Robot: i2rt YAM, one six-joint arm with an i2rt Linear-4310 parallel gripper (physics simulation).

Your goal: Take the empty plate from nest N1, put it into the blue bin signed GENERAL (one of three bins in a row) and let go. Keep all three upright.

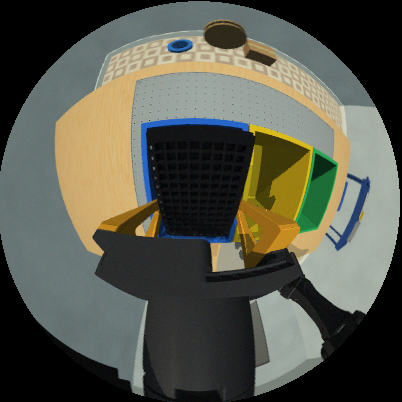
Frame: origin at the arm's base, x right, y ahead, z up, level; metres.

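Seen in the pictures: gripper, fingertip midpoint: [198, 202].
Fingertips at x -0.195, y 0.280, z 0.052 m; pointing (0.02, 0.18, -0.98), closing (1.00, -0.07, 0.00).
Pixels of each thing's top centre, then the offset from my fingertips to it. "spot": a spot on its surface instead. Level surfaces: height alone.
- black plate at its top centre: [198, 204] dx +0.001, dy +0.013, dz +0.033 m
- blue bin at a spot on its surface: [195, 121] spot: dx +0.004, dy +0.091, dz -0.021 m
- green bin at its top centre: [319, 197] dx +0.256, dy -0.019, dz -0.021 m
- grey perforated board at its surface level: dz -0.201 m
- wooden table at its surface level: dz -0.214 m
My gripper [198, 202] is shut on the black plate [200, 175], with one orange finger at each side of its near end. The plate shows a grid of empty square wells. It hangs over the blue bin [195, 121], whose rim shows at the left, far and near sides; the plate hides most of the inside. The plate's far right corner overlaps the edge shared with the yellow bin [292, 185]. The green bin [325, 192] stands at the right end of the row. All three bins stand upright. The GENERAL sign does not show.
The bins stand on a grey perforated board [200, 95] on a wooden table [90, 165]. Beyond are a blue round dish [180, 45], a brown round object [225, 36] and a brown block [260, 53]. A blue frame [357, 210] stands at the right.
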